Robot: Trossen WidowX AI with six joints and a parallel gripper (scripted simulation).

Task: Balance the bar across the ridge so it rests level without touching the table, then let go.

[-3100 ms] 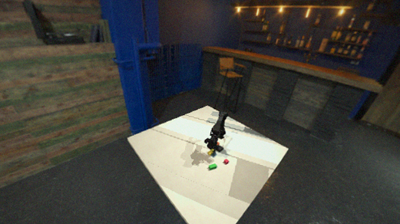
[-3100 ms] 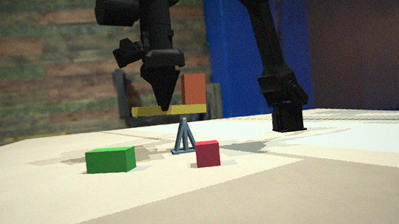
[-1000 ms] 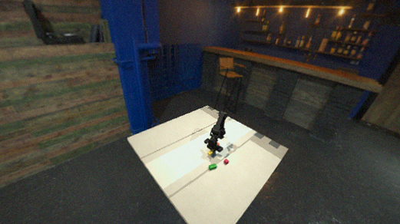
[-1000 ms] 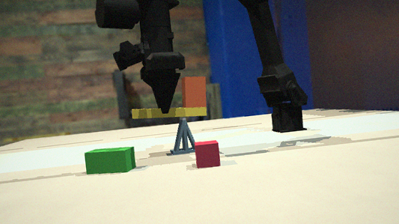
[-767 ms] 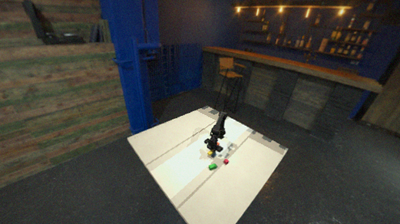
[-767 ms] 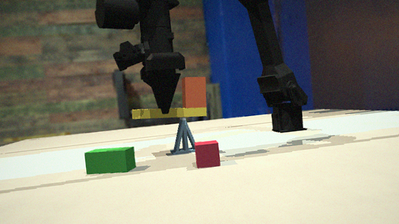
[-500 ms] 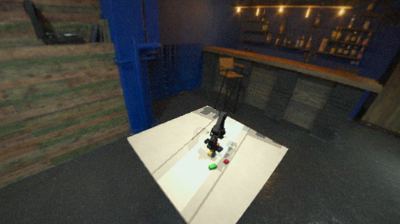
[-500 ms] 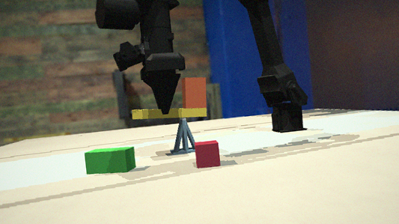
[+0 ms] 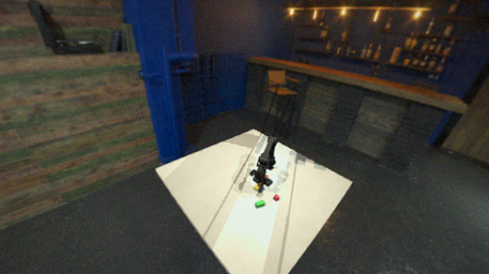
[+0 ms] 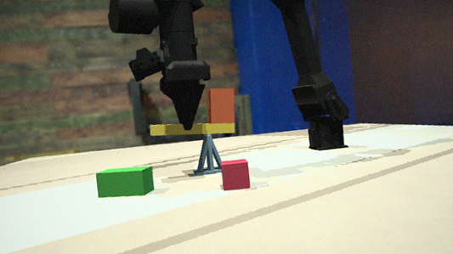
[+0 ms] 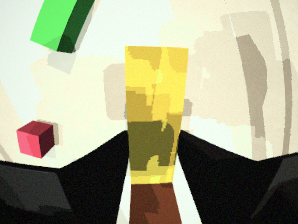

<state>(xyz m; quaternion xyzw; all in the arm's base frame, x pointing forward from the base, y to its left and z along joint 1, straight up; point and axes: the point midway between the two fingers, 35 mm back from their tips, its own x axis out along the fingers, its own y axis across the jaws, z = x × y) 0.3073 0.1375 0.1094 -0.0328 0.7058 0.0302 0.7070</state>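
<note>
Right now my gripper tip is 10 cm to the right of the green block, 9 cm short of it and 6 cm above it. The rest, counted from my gripper tip: dark red cube 14 cm to the left, 6 cm below, 5 cm behind.
</note>
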